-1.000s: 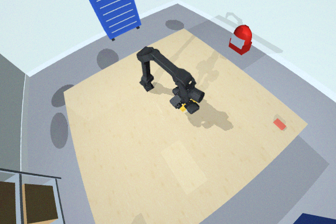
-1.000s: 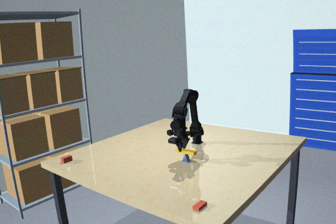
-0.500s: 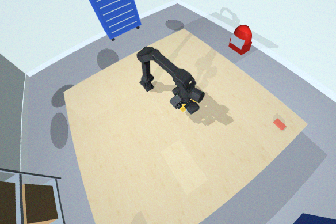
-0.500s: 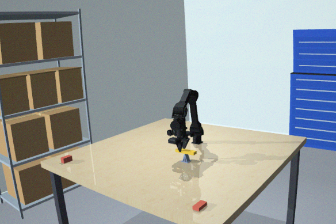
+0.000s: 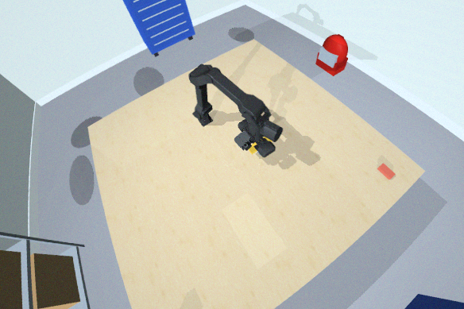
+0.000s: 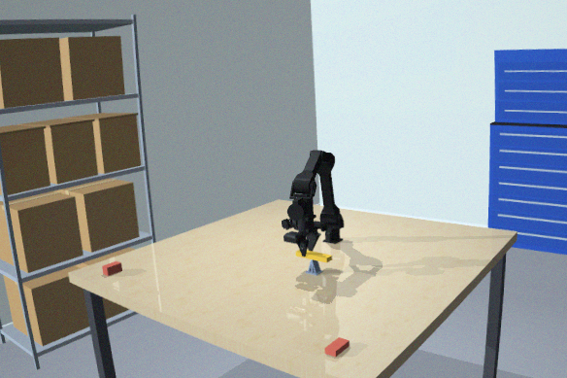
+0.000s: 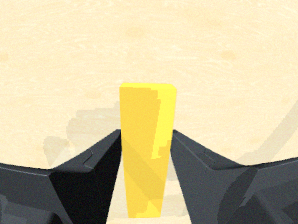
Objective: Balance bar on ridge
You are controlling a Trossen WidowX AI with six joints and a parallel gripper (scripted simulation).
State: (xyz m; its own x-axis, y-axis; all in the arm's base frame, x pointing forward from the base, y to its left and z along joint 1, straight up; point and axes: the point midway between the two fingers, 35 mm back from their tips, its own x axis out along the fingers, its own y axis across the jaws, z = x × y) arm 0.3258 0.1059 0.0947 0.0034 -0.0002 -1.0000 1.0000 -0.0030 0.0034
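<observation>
Now: the yellow bar 3 cm to the left of my gripper tip. Round my gripper tip: red block (41 cm ahead, 61 cm to the right, 4 cm below).
</observation>
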